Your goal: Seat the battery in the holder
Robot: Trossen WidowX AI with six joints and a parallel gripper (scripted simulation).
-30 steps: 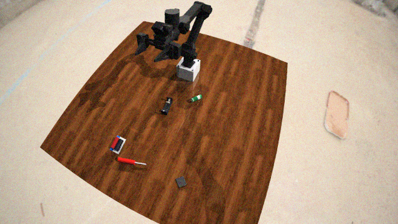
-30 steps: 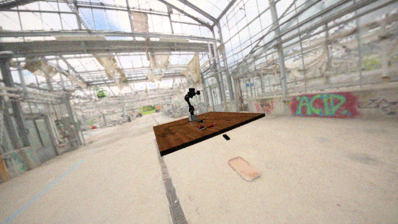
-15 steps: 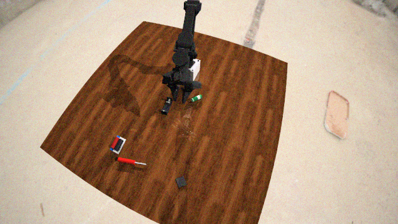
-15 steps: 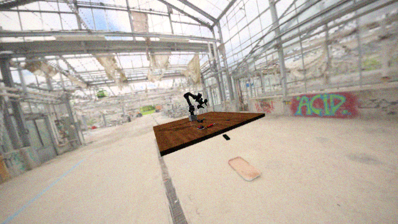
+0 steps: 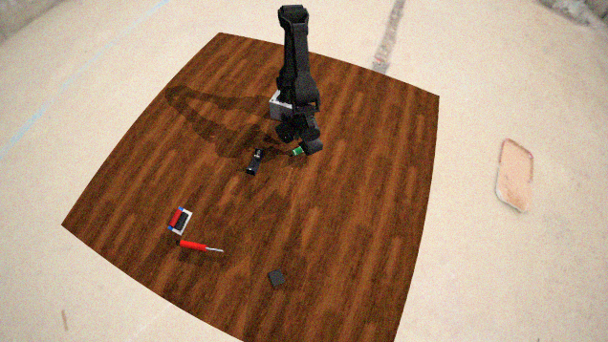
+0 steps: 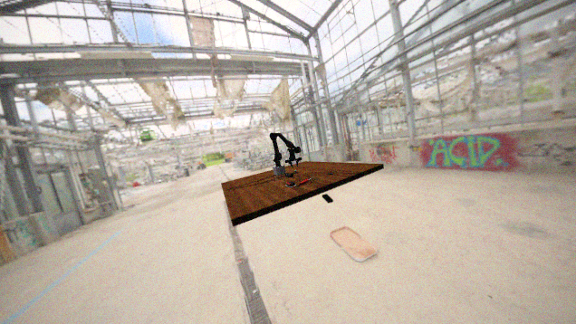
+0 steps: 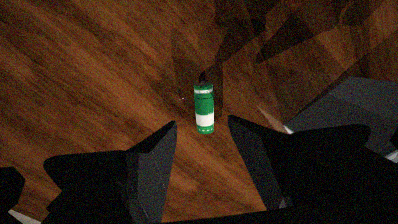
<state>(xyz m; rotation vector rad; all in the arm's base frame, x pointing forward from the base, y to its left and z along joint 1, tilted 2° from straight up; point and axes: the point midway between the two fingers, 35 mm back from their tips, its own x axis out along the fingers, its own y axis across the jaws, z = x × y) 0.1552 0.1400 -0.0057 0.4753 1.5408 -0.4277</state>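
My gripper tip is 4 cm above the battery and 1 cm past it. The rest, counted from my gripper tip: dark square: 44 cm ahead, 15 cm to the left, 5 cm below; then red-handled screwdriver: 48 cm ahead, 11 cm to the right, 4 cm below.
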